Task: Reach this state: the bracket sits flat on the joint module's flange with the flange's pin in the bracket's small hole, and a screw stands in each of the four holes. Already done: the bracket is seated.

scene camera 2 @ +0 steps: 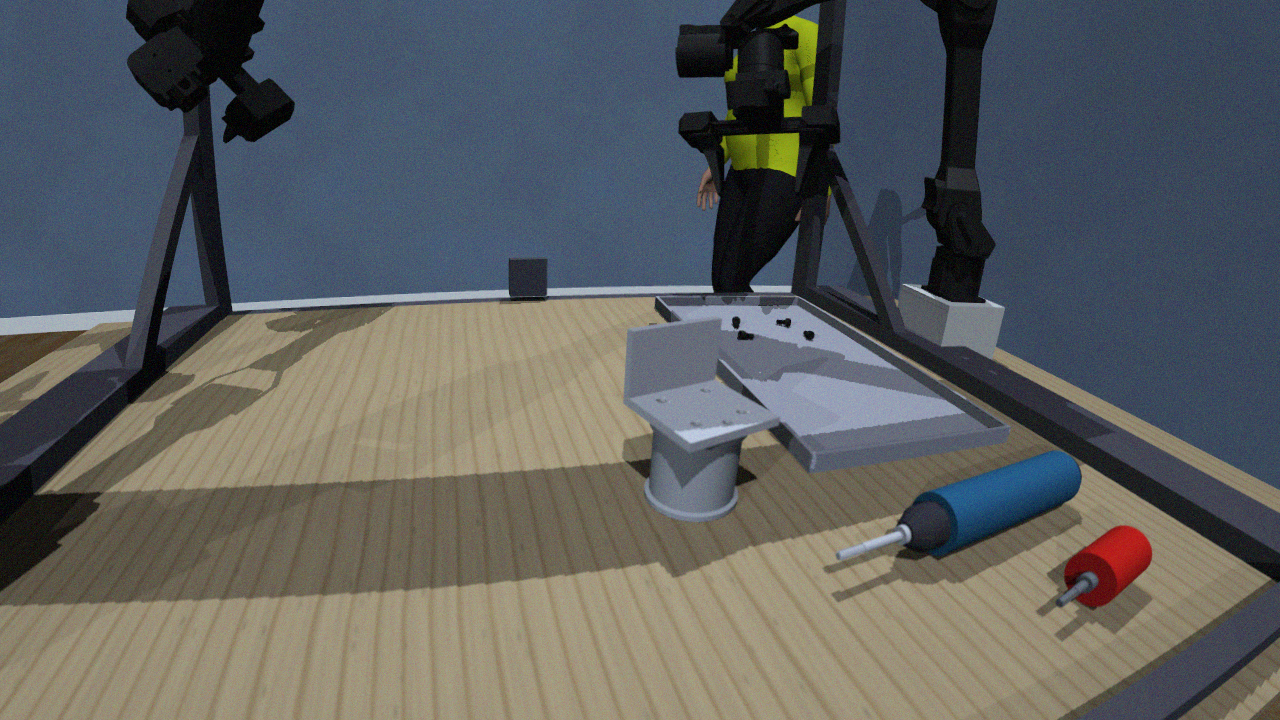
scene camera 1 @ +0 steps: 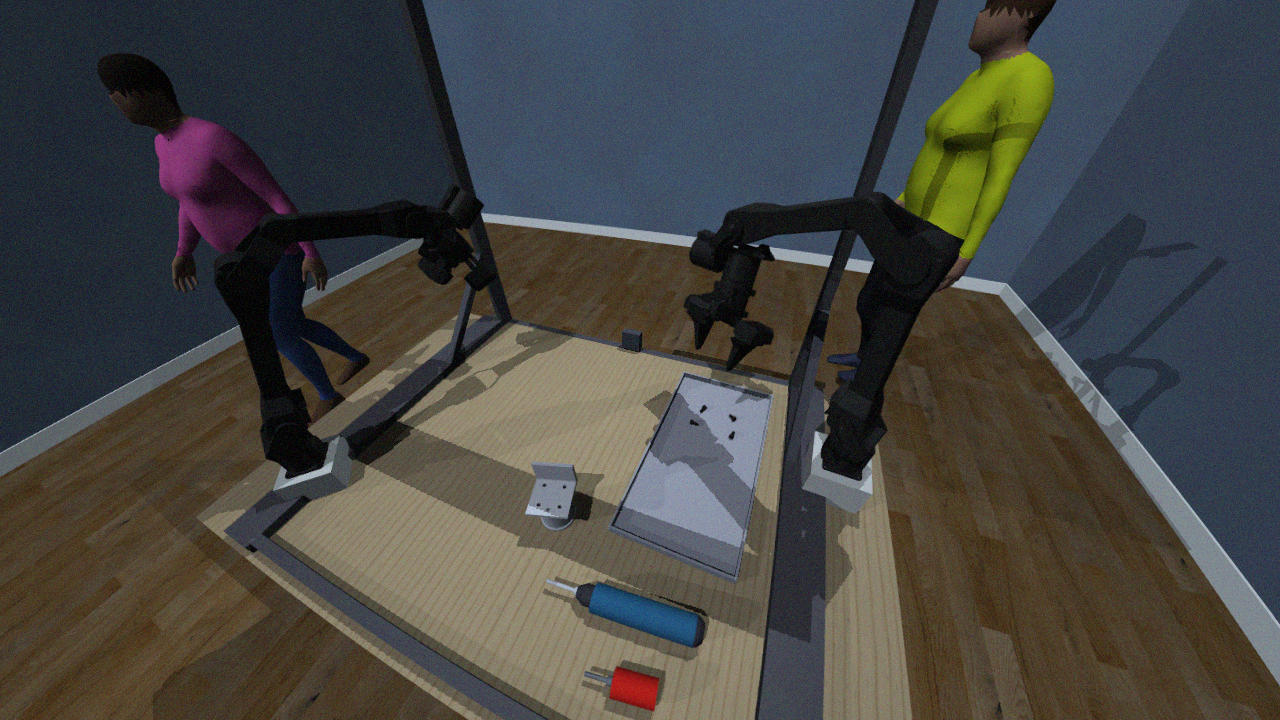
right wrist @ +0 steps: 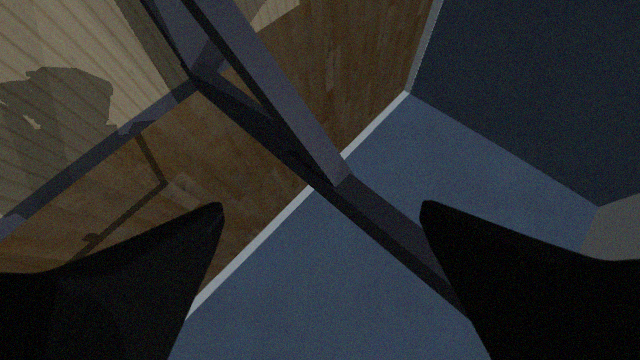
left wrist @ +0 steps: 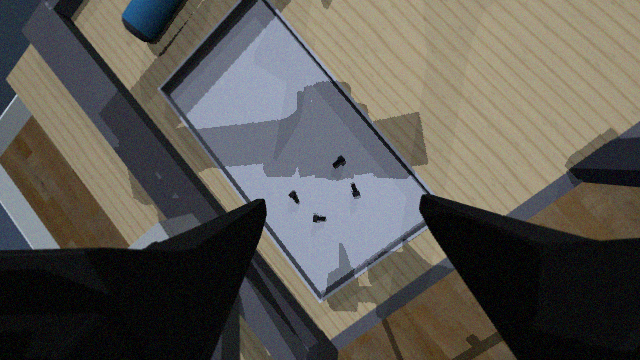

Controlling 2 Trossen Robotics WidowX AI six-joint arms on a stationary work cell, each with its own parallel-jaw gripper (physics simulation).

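Places are measured from the left arm's base along level axes (x ahead, y left, z up), in millimetres.
Where they show: left gripper, fingertip midpoint: (scene camera 2: 758,195) (scene camera 1: 712,359) (left wrist: 342,203); right gripper, fingertip midpoint: (scene camera 2: 199,112) (scene camera 1: 468,258) (right wrist: 323,210); left arm's base at its link origin: (scene camera 2: 953,295) (scene camera 1: 841,460); right arm's base at its link origin: (scene camera 1: 308,460).
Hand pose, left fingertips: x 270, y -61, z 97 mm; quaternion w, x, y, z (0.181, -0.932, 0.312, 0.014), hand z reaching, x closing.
Note:
Things, the pixels of their centre, and the offset from my left fingertips.
- grey L-shaped bracket at the middle of its body: (scene camera 2: 704,382) (scene camera 1: 550,490) dx +168, dy +324, dz -86 mm
- round joint module at the middle of its body: (scene camera 2: 695,453) (scene camera 1: 555,505) dx +168, dy +324, dz -136 mm
- grey tray at the middle of its body: (scene camera 2: 803,355) (left wrist: 289,144) (scene camera 1: 703,453) dx -31, dy +100, dz -161 mm
- blue screwdriver-like tool at the middle of its body: (scene camera 2: 973,509) (scene camera 1: 621,606) dx -3, dy +410, dz -149 mm
- smaller red tool at the middle of its body: (scene camera 2: 1096,574) (scene camera 1: 619,684) dx -41, dy +490, dz -151 mm
- small dark block at the middle of its body: (scene camera 2: 527,276) (left wrist: 631,161) (scene camera 1: 632,339) dx +252, dy -155, dz -138 mm
The grey L-shaped bracket (scene camera 1: 552,497) (scene camera 2: 673,367) sits flat on top of the round joint module (scene camera 1: 557,522) (scene camera 2: 693,474); its holes show with no screws standing in them. The flange's pin is too small to tell. Several black screws (scene camera 1: 703,408) (scene camera 2: 735,321) (left wrist: 339,162) lie apart on the floor of the grey tray (scene camera 1: 680,550) (scene camera 2: 904,452) (left wrist: 215,156), toward its far end in scene camera 1. My left gripper (scene camera 1: 715,356) (scene camera 2: 763,189) (left wrist: 342,203) is open and empty, high above the screws' end of the tray. My right gripper (right wrist: 323,210) is open and empty, raised at the far left in scene camera 1.
A blue screwdriver-like tool (scene camera 1: 644,614) (scene camera 2: 1006,501) (left wrist: 150,17) and a smaller red tool (scene camera 1: 634,687) (scene camera 2: 1109,564) lie near the tray's near end. A small dark block (scene camera 1: 631,340) (scene camera 2: 528,277) stands at the far table edge. Dark frame beams (scene camera 1: 792,573) (scene camera 2: 1056,411) run along the table sides.

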